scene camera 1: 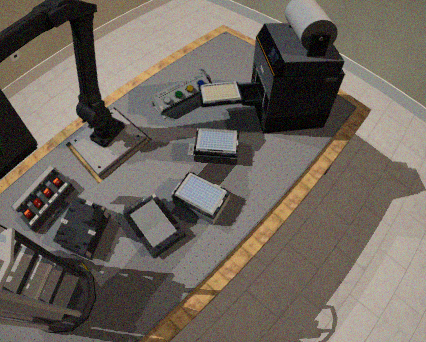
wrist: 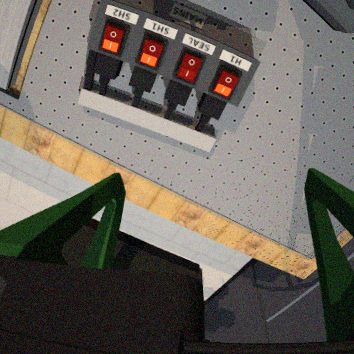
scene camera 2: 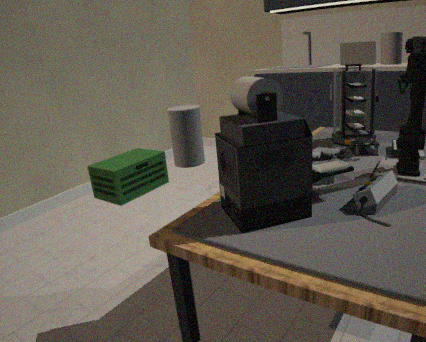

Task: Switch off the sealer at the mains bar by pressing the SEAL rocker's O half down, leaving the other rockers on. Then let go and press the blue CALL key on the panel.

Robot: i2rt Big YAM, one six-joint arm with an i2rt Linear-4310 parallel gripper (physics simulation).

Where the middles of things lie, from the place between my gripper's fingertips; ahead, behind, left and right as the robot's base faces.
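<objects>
There's a grey lid (scene camera 1: 155,226) that's far ahead of my hand, a fair way to the left of it and far below it. The well plate (scene camera 1: 228,91), again counting from my hand, is 0.67 m to the left, 0.33 m ahead and 0.16 m below.
</objects>
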